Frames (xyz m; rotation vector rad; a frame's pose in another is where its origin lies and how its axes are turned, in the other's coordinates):
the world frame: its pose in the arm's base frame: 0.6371 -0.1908 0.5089 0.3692 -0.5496 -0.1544
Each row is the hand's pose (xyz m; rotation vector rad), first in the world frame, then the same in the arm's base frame.
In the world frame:
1: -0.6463 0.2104 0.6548 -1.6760 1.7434 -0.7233
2: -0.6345 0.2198 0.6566 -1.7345 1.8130 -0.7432
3: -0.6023 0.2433 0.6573 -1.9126 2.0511 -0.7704
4: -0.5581 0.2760 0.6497 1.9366 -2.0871 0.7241
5: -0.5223 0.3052 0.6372 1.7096 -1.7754 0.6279
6: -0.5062 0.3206 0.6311 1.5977 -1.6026 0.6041
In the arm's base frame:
1: -0.2491 -0.0381 0.7953 -0.9862 1.5001 -0.7827
2: -0.2397 -0.0328 0.8060 -1.0356 1.5801 -0.7903
3: -0.2119 -0.0190 0.8310 -1.1927 1.8396 -0.7754
4: -0.1691 0.0028 0.8588 -1.4495 2.2083 -0.7632
5: -0.1309 0.0249 0.8773 -1.7111 2.5114 -0.7929
6: -0.1133 0.0371 0.8861 1.6280 -2.3328 0.7378

